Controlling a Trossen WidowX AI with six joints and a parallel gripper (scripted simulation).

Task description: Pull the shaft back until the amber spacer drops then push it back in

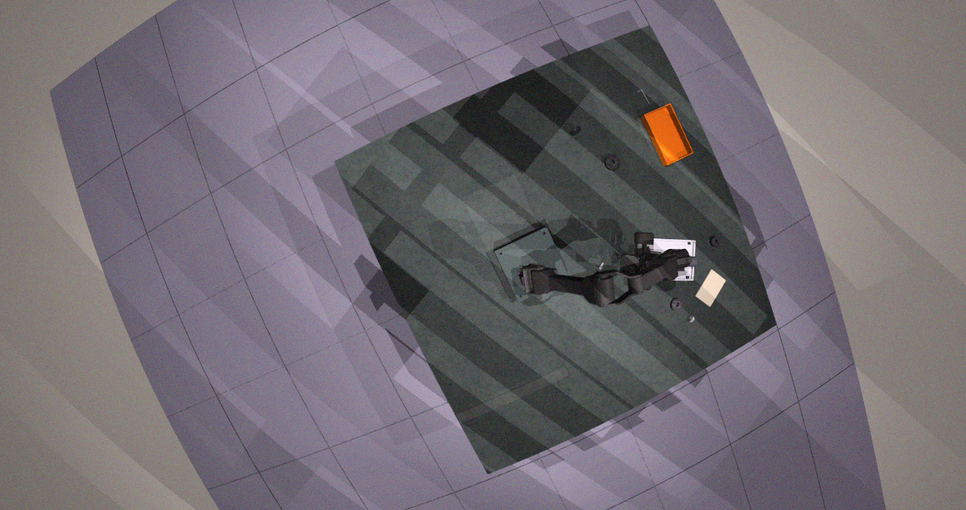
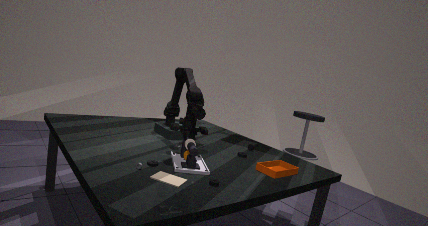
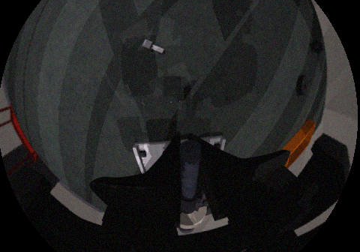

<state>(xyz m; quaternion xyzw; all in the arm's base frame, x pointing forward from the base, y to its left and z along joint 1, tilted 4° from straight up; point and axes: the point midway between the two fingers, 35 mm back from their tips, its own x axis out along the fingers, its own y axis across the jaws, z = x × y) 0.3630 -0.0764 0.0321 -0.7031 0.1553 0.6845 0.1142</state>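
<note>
Now: gripper tip 9 cm short of the cream spacer, 3 cm to the left of it and 3 cm below it. Round my gripper tip: orange tray 30 cm ahead, 37 cm to the left, 4 cm below; cream card 28 cm ahead, 23 cm to the right, 4 cm below; amber spacer 11 cm ahead, 4 cm to the right, 1 cm below.
</note>
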